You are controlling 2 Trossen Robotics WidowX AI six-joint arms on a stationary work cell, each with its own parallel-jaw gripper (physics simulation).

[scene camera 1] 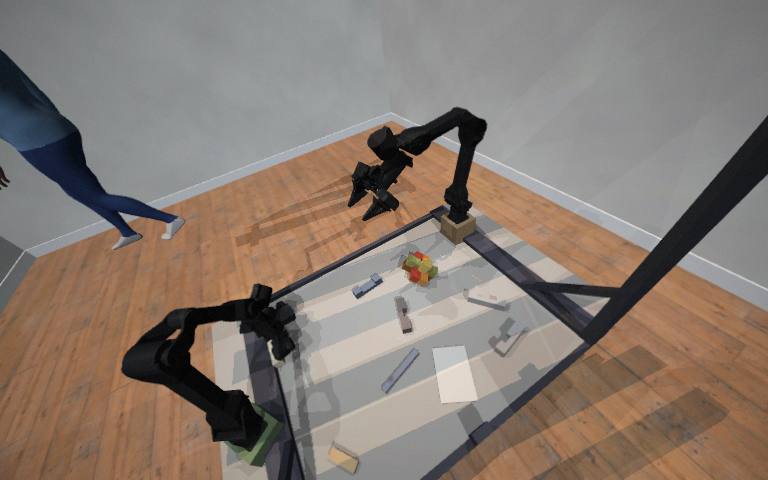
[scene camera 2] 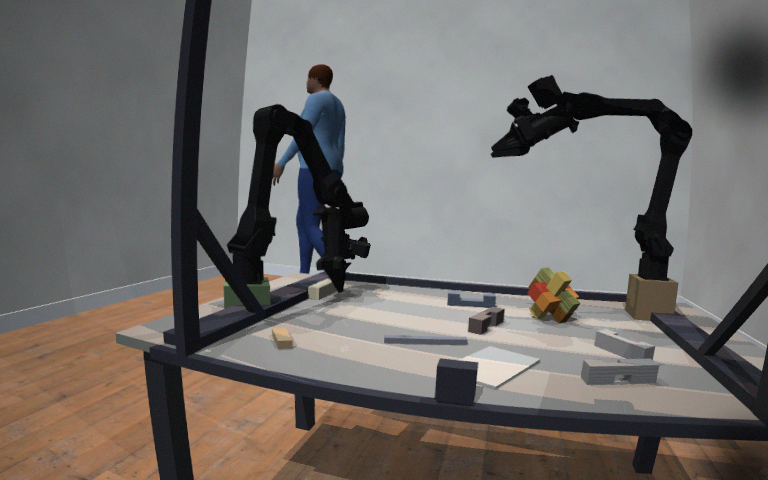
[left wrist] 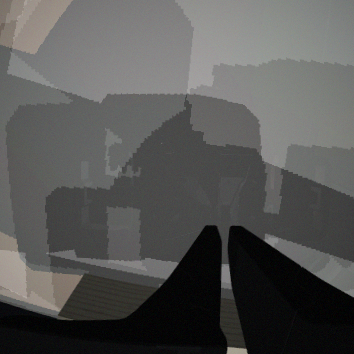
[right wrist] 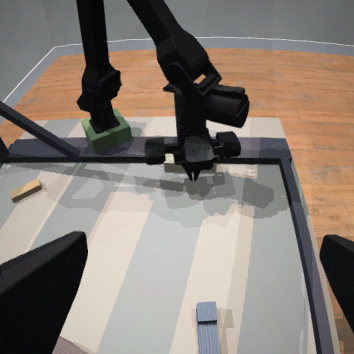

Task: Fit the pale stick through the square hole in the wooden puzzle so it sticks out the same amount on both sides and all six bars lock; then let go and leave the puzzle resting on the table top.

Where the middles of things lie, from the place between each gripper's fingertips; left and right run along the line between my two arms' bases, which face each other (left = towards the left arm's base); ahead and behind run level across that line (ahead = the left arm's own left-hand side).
Scene:
Now: right hand 9 cm past the tan base block (scene camera 2: 644, 297), 42 cm to the left of it and 33 cm above it. Also, from my right hand: pale stick (left wrist: 94, 297) 10 cm ahead, 40 cm to the left, 36 cm below; green arm base (scene camera 1: 256, 457) 9 cm behind, 55 cm to the left, 34 cm below.
My left gripper is now 10 mm short of the pale stick and 50 mm to the right of it. Round my left hand: tan base block: 170 mm behind, 770 mm to the right, 40 mm above; green arm base: 180 mm behind, 200 mm to the left, 20 mm above.

